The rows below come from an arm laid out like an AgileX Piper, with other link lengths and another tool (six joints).
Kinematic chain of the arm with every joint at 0, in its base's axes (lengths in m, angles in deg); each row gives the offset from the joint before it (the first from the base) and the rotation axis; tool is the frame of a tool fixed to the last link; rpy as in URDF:
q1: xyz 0 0 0.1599 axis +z
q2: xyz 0 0 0 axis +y
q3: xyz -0.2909 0 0.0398 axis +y
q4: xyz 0.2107 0 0.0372 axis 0.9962 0 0.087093
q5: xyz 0 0 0 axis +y
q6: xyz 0.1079 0 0.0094 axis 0.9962 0 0.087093
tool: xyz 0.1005 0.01 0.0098 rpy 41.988 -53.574 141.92
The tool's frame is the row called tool.
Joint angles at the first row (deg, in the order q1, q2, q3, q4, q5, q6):
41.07, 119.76, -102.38, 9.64, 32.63, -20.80
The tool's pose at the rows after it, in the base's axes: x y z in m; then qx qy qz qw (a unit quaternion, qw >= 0):
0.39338 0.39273 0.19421 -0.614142 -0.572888 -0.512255 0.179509
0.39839 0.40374 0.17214 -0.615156 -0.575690 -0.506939 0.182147
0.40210 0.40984 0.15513 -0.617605 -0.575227 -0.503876 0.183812
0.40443 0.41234 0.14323 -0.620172 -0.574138 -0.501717 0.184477
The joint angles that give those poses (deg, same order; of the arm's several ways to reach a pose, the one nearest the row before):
41.98, 124.79, -105.75, 9.92, 31.61, -21.42
42.46, 128.66, -107.82, 10.30, 30.46, -21.71
42.65, 131.32, -108.86, 10.73, 29.25, -21.86
42.68, 132.94, -109.14, 11.10, 28.24, -22.01

